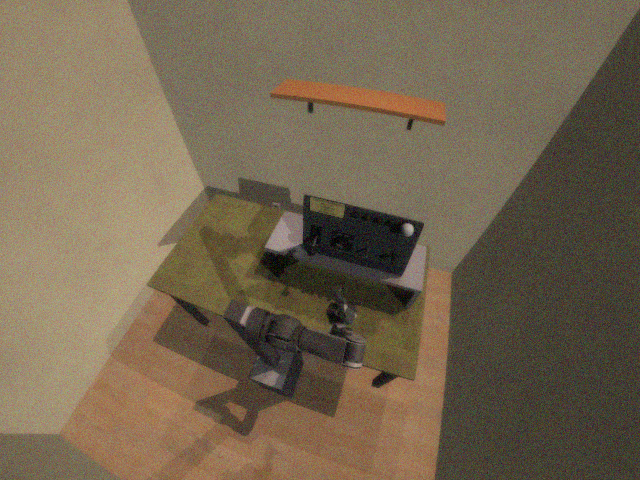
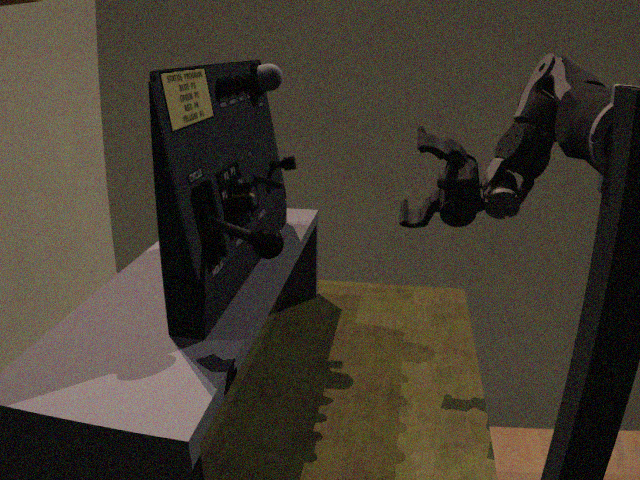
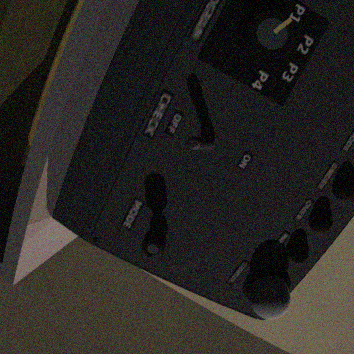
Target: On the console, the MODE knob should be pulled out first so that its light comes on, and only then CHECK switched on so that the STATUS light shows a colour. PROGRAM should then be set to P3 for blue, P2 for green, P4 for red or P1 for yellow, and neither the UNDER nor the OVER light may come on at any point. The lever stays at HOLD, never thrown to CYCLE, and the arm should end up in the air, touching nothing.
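The dark console [image 1: 356, 235] [image 2: 175, 206] [image 3: 120, 165] stands tilted on a white bench. The MODE knob [image 2: 286, 162] [image 3: 152, 247] sticks out; how far it is pulled is unclear. The CHECK toggle [image 3: 206, 140] shows between OFF and ON; its setting is hard to tell. The PROGRAM knob's [image 3: 272, 34] yellow mark points to P1. The lever [image 2: 269, 243] is down, by the lower label. A big whitish ball [image 1: 407, 229] [image 2: 269, 76] [image 3: 270, 300] shows no clear colour; the smaller lights [image 3: 320, 214] are dark. My gripper [image 1: 337, 299] [image 2: 412, 178] is open, in the air, apart from the console.
The white bench [image 1: 283, 232] [image 2: 155, 408] carries the console on a green table [image 1: 196, 273] [image 2: 439, 320]. A yellow card [image 1: 326, 206] [image 2: 187, 98] is on the console's upper left. An orange shelf [image 1: 361, 98] hangs on the wall above.
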